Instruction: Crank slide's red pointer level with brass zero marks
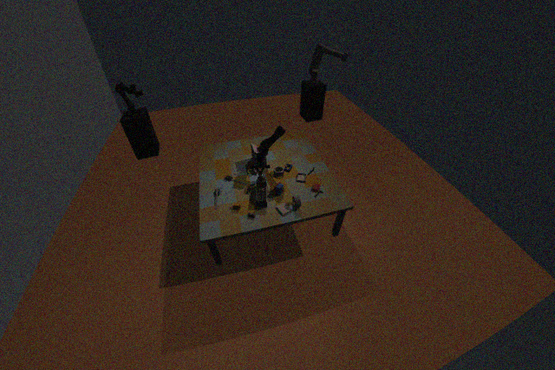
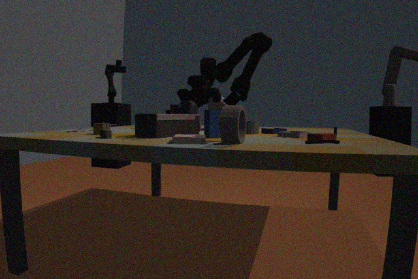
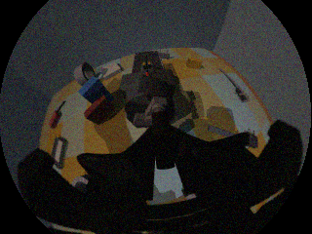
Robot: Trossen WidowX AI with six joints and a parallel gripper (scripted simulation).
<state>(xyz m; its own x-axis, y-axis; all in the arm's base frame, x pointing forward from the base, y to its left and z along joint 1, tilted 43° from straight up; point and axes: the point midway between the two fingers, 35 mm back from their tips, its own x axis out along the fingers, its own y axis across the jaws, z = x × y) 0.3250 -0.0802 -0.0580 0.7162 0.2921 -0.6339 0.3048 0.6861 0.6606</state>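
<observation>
My gripper tip is 11 cm short of the red pointer, 2 cm to the left of it and 1 cm above it. Round my gripper tip: blue block (17 cm ahead, 13 cm to the left, 5 cm below); then yellow block (28 cm to the right, 21 cm ahead, 7 cm below); then dark crank handle (2 cm behind, 2 cm above, 1 cm to the left).
</observation>
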